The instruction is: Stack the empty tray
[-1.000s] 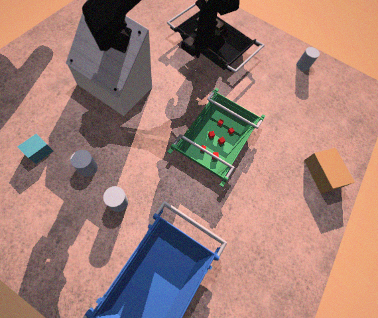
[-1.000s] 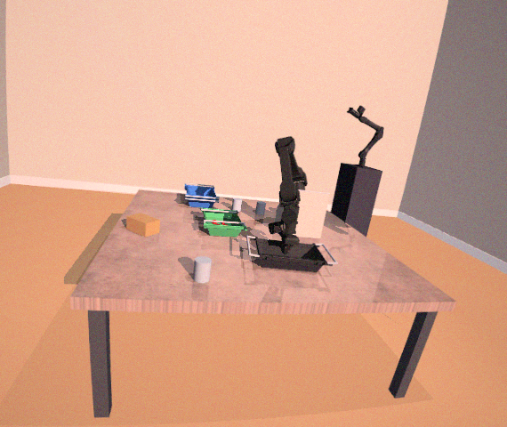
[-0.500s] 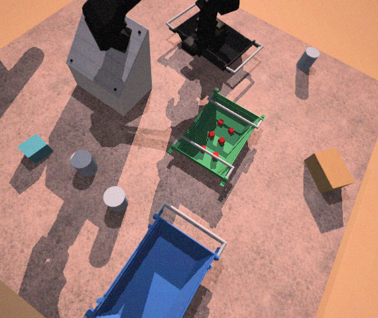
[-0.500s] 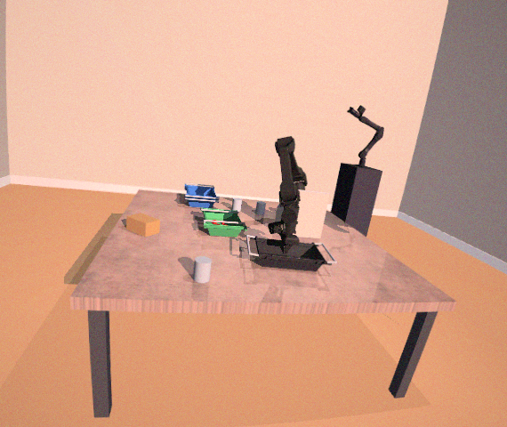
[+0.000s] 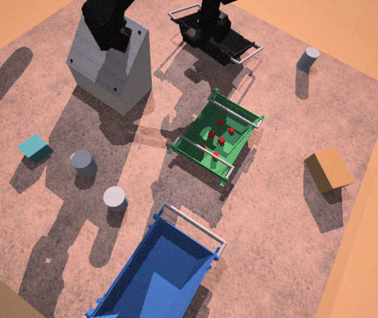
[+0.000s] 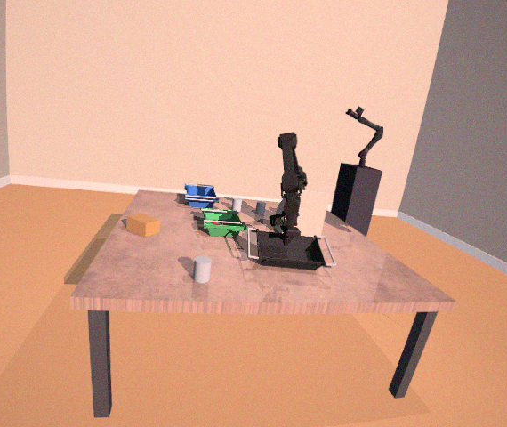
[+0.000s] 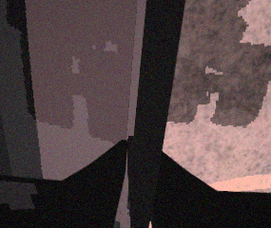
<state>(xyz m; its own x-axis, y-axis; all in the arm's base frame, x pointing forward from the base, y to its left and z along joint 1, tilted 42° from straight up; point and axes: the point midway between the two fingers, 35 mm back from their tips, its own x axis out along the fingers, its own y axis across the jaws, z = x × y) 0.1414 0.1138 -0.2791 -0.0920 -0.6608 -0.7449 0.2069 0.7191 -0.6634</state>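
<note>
My gripper tip is 8 cm to the right of the dark tray, 2 cm short of it and 1 cm below it. Round my gripper tip: teal block: 62 cm to the right, 23 cm behind, 2 cm below; then orange box: 58 cm ahead, 22 cm to the right, 2 cm below.
</note>
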